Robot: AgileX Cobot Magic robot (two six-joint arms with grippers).
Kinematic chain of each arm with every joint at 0, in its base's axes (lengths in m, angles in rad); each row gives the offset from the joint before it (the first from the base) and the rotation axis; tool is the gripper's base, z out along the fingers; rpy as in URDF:
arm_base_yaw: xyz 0 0 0.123 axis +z
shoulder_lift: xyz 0 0 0 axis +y
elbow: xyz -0.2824 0 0.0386 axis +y
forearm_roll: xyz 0.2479 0 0.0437 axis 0.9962 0 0.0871
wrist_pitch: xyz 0 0 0 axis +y
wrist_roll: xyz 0.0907 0 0.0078 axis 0.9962 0 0.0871
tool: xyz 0 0 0 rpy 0 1.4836 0
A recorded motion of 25 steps. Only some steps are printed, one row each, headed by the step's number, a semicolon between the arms.
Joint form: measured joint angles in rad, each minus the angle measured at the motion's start. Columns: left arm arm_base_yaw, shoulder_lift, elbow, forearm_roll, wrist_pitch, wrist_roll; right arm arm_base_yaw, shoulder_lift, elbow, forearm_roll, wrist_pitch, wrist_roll.
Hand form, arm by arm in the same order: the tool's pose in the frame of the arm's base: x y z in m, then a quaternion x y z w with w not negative. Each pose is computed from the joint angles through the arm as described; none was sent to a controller.
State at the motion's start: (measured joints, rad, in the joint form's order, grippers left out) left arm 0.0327 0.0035 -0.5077 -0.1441 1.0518 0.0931; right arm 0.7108 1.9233 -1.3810 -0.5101 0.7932 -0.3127
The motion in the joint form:
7: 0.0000 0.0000 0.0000 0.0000 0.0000 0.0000; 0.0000 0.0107 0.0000 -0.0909 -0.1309 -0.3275
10: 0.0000 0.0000 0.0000 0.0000 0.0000 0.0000; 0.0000 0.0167 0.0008 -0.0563 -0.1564 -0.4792
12: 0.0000 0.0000 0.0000 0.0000 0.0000 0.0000; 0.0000 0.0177 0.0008 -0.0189 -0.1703 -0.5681
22: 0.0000 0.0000 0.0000 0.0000 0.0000 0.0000; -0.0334 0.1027 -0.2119 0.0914 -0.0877 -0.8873
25: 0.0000 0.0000 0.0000 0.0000 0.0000 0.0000; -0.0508 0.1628 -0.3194 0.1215 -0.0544 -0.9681
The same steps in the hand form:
7: -0.0049 -0.0115 0.2807 0.02820 0.84713 -0.03875 0.52922; 0.3341 0.2458 0.2067 -0.72922 0.60983 -0.22129 0.21765
10: -0.0049 -0.0115 0.2807 0.02820 0.84713 -0.03875 0.52922; 0.3338 0.2490 0.2038 -0.77013 0.55971 -0.22186 0.21073
12: -0.0049 -0.0115 0.2807 0.02820 0.84713 -0.03875 0.52922; 0.3329 0.2511 0.2029 -0.78961 0.53463 -0.21667 0.20912
22: -0.0049 -0.0115 0.2807 0.02820 0.84713 -0.03875 0.52922; 0.3649 0.2627 0.2210 -0.83261 0.46311 -0.22996 0.19852
25: -0.0049 -0.0115 0.2807 0.02820 0.84713 -0.03875 0.52922; 0.3827 0.2676 0.2229 -0.83938 0.44940 -0.23426 0.19648

